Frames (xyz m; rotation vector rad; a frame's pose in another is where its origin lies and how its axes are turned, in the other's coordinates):
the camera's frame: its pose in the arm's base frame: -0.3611 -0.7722 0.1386 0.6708 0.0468 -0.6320
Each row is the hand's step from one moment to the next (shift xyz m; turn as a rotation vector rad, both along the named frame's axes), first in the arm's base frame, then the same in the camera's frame.
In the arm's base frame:
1: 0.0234 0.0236 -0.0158 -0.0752 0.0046 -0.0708
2: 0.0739 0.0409 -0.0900 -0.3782 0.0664 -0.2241
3: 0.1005 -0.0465 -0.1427 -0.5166 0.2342 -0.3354
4: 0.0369 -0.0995 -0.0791 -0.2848 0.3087 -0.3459
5: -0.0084 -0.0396 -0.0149 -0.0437 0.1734 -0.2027
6: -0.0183 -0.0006 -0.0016 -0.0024 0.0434 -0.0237
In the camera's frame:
1: 0.0102 0.0184 -0.0301 -0.0468 -0.0794 -0.0468
2: 0.0597 0.0152 -0.1069 -0.2895 -0.2987 -0.1570
3: 0.1404 -0.0525 -0.1008 -0.4647 -0.3378 -0.3227
4: 0.1017 -0.0842 -0.0092 -0.3134 -0.1687 -0.4116
5: 0.0178 -0.0371 0.0131 -0.0795 -0.0344 -0.2561
6: -0.0142 -0.0115 0.0020 -0.0194 0.0115 -0.0441

